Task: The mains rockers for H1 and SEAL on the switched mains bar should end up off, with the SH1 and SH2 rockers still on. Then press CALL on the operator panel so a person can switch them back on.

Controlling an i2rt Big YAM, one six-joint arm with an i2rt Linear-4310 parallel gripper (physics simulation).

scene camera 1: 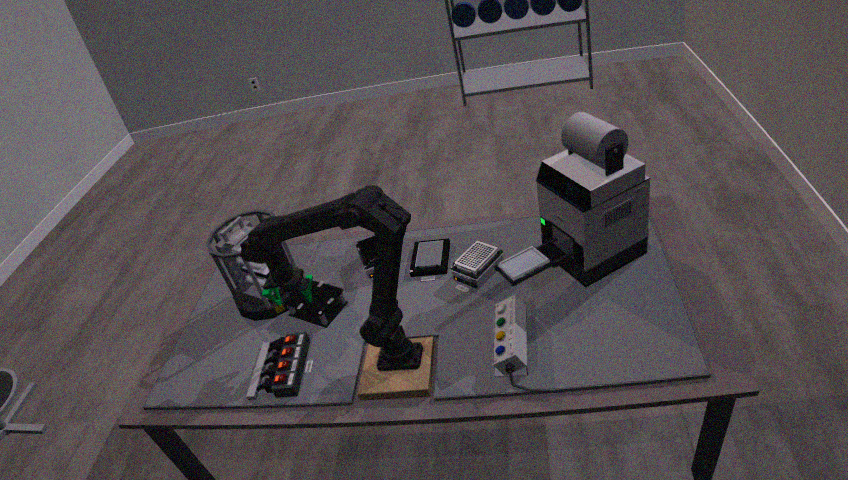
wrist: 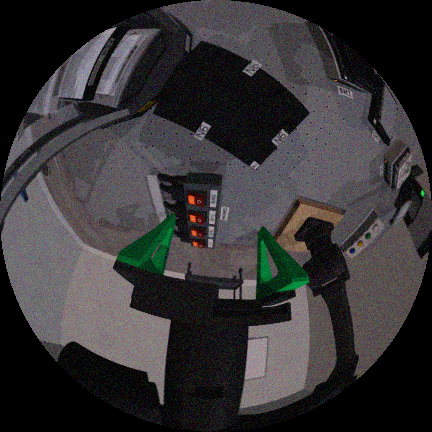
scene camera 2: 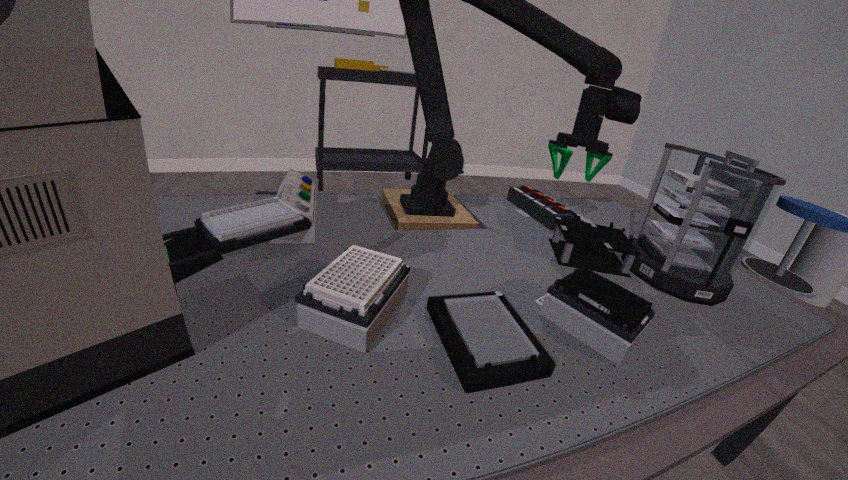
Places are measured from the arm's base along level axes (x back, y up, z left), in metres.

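Pixels of known places: gripper, fingertip midpoint: [scene camera 1: 295,303] [wrist: 217,223] [scene camera 2: 572,179]; arm's base, link origin: [scene camera 1: 400,358] [wrist: 313,229] [scene camera 2: 426,207].
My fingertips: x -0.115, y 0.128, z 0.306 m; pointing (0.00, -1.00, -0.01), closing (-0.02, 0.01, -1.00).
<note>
For each thing: its middle in the pictures, then the offset to it from my fingertips. "pt": a spot on its surface instead.
- switched mains bar, surface spot: [wrist: 205,186] pt dz +0.022, dx +0.028, dy -0.102 m
- operator panel, body centre: [scene camera 2: 294,202] [scene camera 1: 510,334] [wrist: 363,235] dz -0.612, dx +0.072, dy -0.100 m
- tall round plate carousel, body centre: [scene camera 2: 699,216] [scene camera 1: 256,261] dz +0.206, dx -0.206, dy +0.005 m
- large boxy machine, body centre: [scene camera 1: 592,192] dz -0.877, dx -0.290, dy +0.086 m
The switched mains bar [scene camera 1: 301,358] [scene camera 2: 531,208] [wrist: 205,186] lies at the table's front left, with four rockers in a row. All four glow orange; their small labels are too blurred to match to names. My gripper [scene camera 1: 289,292] [scene camera 2: 573,178] [wrist: 217,223] has green fingers, is open and empty, and hangs well above the table near the bar, touching nothing. In the wrist view the bar shows beyond and between the fingertips. The operator panel [scene camera 1: 518,342] [scene camera 2: 290,185] [wrist: 363,234] stands right of the arm's base, with white, green, yellow and blue buttons; the CALL lettering is unreadable.
A black stand [scene camera 1: 318,304] [scene camera 2: 589,243] [wrist: 230,102] lies behind the bar, beside a tall round plate carousel [scene camera 1: 249,309] [scene camera 2: 684,285]. Plate holders stand along the back. A large boxy machine [scene camera 1: 618,231] [scene camera 2: 77,285] stands at the right. The wooden base [scene camera 1: 380,386] [scene camera 2: 395,211] is between bar and panel.
</note>
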